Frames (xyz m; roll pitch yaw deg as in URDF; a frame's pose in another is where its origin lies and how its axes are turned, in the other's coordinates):
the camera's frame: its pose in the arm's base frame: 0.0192 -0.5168 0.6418 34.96 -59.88 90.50
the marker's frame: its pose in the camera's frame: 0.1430 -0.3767 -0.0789 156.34 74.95 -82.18
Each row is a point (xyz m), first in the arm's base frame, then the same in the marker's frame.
Working: the arm's base frame: its pose in the marker's frame: 0.5386 0.3431 0.3177 -121.47 53.64 126.15

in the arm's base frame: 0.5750 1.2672 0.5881
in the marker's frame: 1.1261 -0.1897 -0.9682
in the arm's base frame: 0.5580 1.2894 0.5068
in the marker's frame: 1.1862 -0.1348 -0.9405
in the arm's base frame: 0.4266 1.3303 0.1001
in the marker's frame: 1.4452 0.1350 -0.7295
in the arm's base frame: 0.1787 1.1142 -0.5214
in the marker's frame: 1.6270 0.5933 -0.2282
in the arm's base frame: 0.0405 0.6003 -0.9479
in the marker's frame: 1.4384 1.0132 0.2749
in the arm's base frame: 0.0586 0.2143 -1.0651
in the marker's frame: 1.1645 1.2158 0.4918
